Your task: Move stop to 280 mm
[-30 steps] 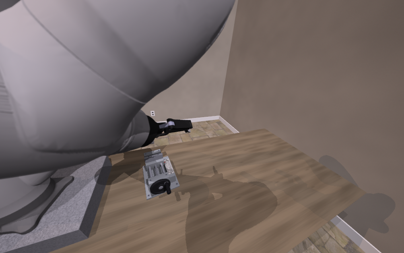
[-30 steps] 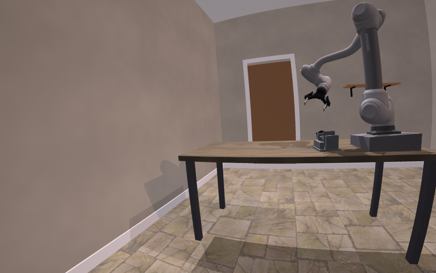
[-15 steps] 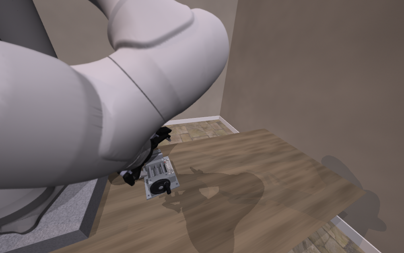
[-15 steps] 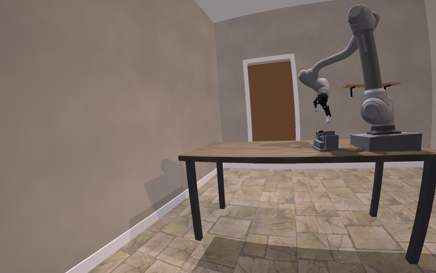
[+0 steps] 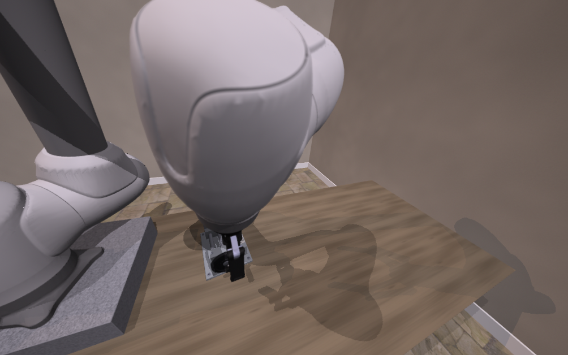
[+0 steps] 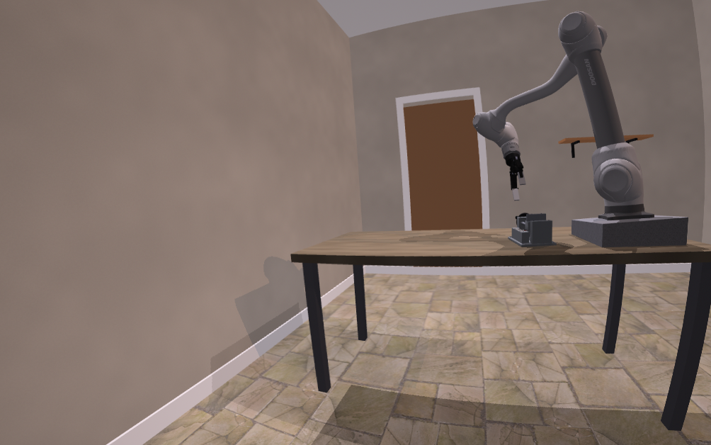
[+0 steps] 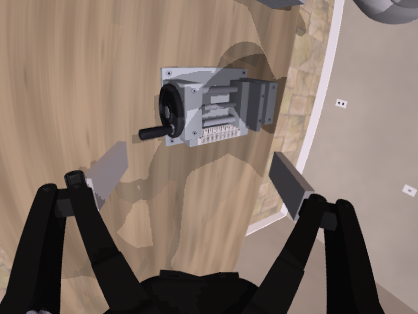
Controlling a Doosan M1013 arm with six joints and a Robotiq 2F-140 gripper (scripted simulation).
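Right now the handwheel is 1 cm to the left of my hand and 13 cm below it.
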